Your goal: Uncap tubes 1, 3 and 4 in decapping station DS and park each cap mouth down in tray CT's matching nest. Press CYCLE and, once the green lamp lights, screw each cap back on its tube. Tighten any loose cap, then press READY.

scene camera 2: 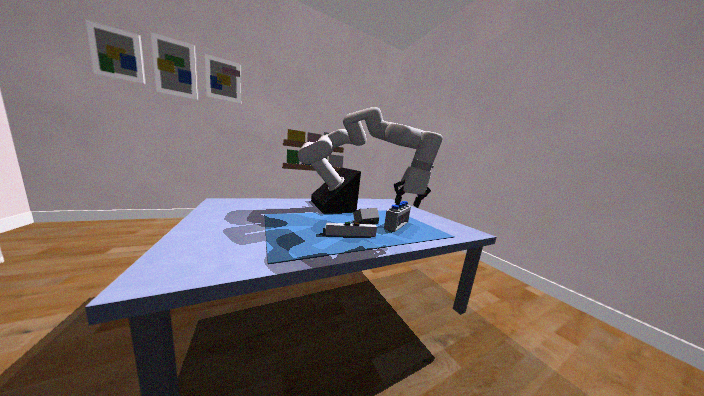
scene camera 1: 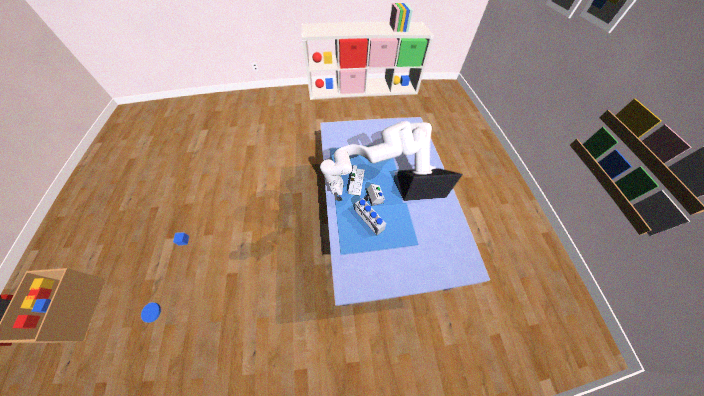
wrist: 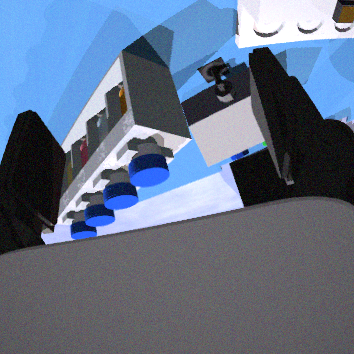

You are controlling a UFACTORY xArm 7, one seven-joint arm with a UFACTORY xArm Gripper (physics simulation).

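Pixels of known places: gripper, fingertip midpoint: (scene camera 2: 406,205) (scene camera 1: 340,193) (wrist: 143,103); arm's base, origin of the base link: (scene camera 2: 336,184) (scene camera 1: 421,172).
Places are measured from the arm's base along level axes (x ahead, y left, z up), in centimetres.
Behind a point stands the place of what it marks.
Note:
My gripper (scene camera 1: 338,198) @(x 54.9, y 2.9, z 0.0 cm) (scene camera 2: 407,203) @(x 54.9, y 2.9, z 0.0 cm) (wrist: 143,103) @(x 54.9, y 2.9, z 0.0 cm) is open and empty, low over the mat's edge near station DS, fingers pointing down. Station DS, a grey-white rack (scene camera 1: 381,228) @(x 35.9, y 26.8, z -9.8 cm) (scene camera 2: 394,221) @(x 46.0, y 7.6, z -10.6 cm) (wrist: 155,95) @(x 44.2, y 6.8, z -10.3 cm), stands upright; its row of tubes all carry blue caps (scene camera 1: 373,214) (wrist: 149,170). In the wrist view the rack shows between the fingers, beyond their tips. Tray CT (scene camera 1: 356,187) @(x 41.2, y -8.5, z -14.7 cm) (scene camera 2: 350,230) @(x 43.0, y -15.9, z -13.3 cm) (wrist: 290,38) @(x 38.2, y -7.8, z -14.5 cm) is a low white block with round nests. A box (scene camera 1: 376,195) @(x 32.2, y 5.2, z -7.5 cm) (scene camera 2: 367,215) @(x 34.6, y -0.2, z -10.5 cm) (wrist: 230,130) @(x 34.1, y 3.3, z -9.6 cm) has a green and a blue spot on its panel; I cannot tell whether the green one is lit.
These things stand on a blue mat (scene camera 1: 380,240) @(x 37.4, y 31.9, z -15.6 cm) (scene camera 2: 300,252) @(x 48.8, y -39.5, z -15.7 cm) on the lavender table (scene camera 1: 410,280) @(x 28.5, y 59.0, z -15.9 cm) (scene camera 2: 200,260) @(x 42.1, y -65.9, z -15.9 cm). The arm's black pedestal (scene camera 1: 430,186) @(x -0.9, y 11.3, z -0.4 cm) (scene camera 2: 347,192) @(x 11.6, y 1.4, z -3.1 cm) stands beside the mat. Small dark parts (scene camera 1: 353,176) @(x 41.6, y -15.4, z -11.0 cm) sit on tray CT's far end. The box stands between tray and rack.

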